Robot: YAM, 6 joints.
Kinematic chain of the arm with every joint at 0, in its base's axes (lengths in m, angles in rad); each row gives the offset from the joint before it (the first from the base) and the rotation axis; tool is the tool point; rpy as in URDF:
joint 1: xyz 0 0 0.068 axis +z
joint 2: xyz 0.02 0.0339 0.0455 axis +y
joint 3: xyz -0.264 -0.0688 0 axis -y
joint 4: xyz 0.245 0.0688 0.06 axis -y
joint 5: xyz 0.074 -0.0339 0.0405 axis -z
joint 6: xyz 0.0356 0 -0.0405 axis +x
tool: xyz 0 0 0 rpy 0 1.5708 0
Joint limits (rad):
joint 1: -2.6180..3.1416
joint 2: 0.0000..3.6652
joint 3: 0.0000..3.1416
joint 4: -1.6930..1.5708
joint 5: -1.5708..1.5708
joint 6: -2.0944..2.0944
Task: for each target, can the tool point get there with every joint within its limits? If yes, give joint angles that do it. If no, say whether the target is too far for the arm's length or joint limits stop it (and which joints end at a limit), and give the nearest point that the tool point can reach.
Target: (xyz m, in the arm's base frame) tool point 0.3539 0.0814 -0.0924
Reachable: yes | joints 0.1959 2.6755 0.9783 0.9420 -0.3132 0.0639
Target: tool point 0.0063 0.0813 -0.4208
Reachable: no: joint limits stop it (at a limit: joint 2) | nearest point 0.0085 0.1095 -0.3527 | short by 0.074 m
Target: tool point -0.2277 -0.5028 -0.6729
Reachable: no: too far | nearest point -0.1653 -0.3651 -0.3468 | short by 0.359 m
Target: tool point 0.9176 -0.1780 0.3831
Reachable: no: too far | nearest point 0.6090 -0.1181 0.2904 | short by 0.328 m
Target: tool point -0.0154 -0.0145 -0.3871
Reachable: no: joint limits stop it (at a limit: joint 2) | nearest point -0.0427 -0.0402 -0.3264 | short by 0.071 m
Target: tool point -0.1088 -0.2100 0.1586
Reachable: yes | joints -1.9105 1.4227 0.3509 0.7307 1.1542 -0.0987
